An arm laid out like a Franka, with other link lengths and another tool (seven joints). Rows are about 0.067 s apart.
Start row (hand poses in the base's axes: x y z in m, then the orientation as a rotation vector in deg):
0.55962 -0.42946 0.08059 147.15 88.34 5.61
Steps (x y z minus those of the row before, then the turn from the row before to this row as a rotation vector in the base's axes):
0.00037 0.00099 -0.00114 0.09 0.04 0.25
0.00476 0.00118 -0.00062 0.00 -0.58 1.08
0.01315 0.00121 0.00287 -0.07 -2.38 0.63
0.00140 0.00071 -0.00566 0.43 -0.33 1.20
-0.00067 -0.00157 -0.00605 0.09 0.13 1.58
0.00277 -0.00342 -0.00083 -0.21 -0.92 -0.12
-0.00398 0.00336 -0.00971 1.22 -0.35 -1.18
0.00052 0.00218 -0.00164 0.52 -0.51 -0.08
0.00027 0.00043 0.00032 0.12 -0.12 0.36
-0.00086 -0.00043 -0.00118 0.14 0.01 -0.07
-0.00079 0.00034 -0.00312 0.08 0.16 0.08
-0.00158 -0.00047 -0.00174 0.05 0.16 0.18
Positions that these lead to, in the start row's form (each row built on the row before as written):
0.55999 -0.42847 0.07945 147.05 88.71 5.66
0.56475 -0.42729 0.07883 145.98 89.91 6.51
0.57790 -0.42608 0.08170 144.35 89.84 9.49
0.57930 -0.42537 0.07604 143.62 91.39 10.41
0.57863 -0.42694 0.06999 142.55 93.49 10.53
0.58140 -0.43036 0.06916 142.03 92.92 11.45
0.57742 -0.42700 0.05945 143.64 91.63 12.77
0.57794 -0.42482 0.05781 143.82 91.48 13.83
0.57821 -0.42439 0.05813 143.58 91.93 14.12
0.57735 -0.42482 0.05695 143.74 91.88 14.22
0.57656 -0.42448 0.05383 143.82 92.06 14.10
0.57498 -0.42495 0.05209 143.81 92.37 13.97

